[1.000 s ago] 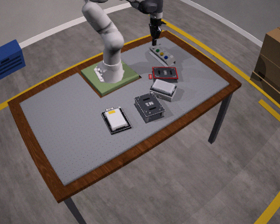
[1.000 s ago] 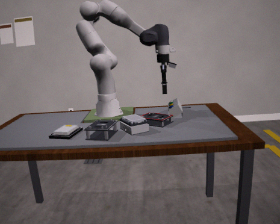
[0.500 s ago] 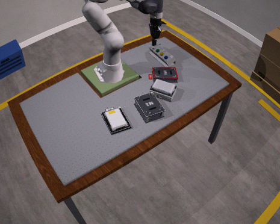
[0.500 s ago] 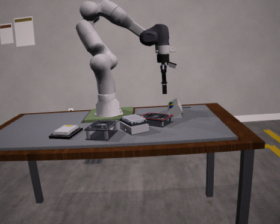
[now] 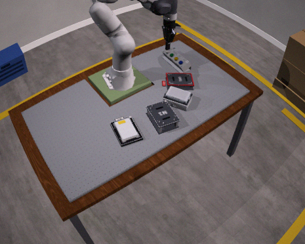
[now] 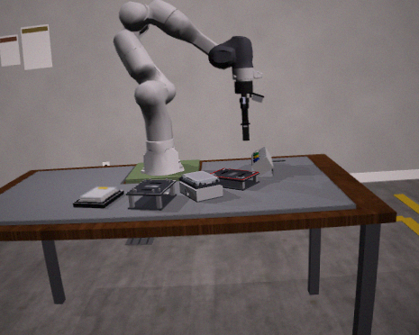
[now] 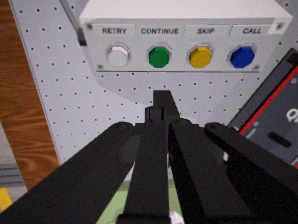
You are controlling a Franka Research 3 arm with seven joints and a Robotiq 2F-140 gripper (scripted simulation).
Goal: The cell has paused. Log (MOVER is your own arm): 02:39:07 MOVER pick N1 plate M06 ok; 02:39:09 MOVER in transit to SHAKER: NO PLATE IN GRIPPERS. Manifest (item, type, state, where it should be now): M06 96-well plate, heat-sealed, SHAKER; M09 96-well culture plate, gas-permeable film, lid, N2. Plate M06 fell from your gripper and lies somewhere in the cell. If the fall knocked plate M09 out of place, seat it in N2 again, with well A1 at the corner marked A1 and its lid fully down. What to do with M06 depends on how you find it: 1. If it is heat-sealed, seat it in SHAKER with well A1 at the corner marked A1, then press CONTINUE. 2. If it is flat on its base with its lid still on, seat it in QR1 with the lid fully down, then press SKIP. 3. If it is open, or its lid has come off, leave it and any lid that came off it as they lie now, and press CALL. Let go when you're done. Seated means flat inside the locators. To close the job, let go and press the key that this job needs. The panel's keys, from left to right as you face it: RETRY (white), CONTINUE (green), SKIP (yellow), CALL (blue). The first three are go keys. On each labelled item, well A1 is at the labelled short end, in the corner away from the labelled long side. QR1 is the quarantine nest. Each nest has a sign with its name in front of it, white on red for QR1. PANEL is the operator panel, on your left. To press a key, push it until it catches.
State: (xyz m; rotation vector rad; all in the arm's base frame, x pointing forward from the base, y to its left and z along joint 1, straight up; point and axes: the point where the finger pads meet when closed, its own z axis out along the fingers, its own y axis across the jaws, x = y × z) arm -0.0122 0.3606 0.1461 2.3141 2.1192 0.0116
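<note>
Right now the green continue key is 90 mm below my hand and 40 mm to the left of it. From my hand the other things lie so: blue call key: 100 mm ahead, 90 mm below, 30 mm to the left; yellow skip key: 90 mm below, 50 mm ahead, 30 mm to the left; white retry key: 90 mm below, 50 mm behind, 40 mm to the left.
</note>
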